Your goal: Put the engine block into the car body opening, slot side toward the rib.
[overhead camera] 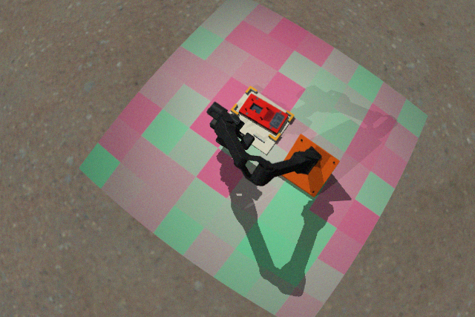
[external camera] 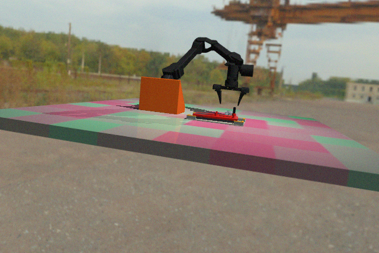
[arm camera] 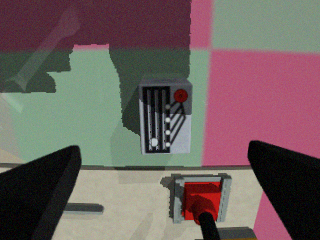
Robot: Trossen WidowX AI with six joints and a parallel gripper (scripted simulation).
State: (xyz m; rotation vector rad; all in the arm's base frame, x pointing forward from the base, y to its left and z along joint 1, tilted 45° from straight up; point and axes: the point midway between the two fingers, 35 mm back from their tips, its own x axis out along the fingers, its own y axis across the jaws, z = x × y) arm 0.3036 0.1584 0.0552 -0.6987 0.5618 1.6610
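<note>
Right now my gripper tip is 5 cm above the grey engine block.
</note>
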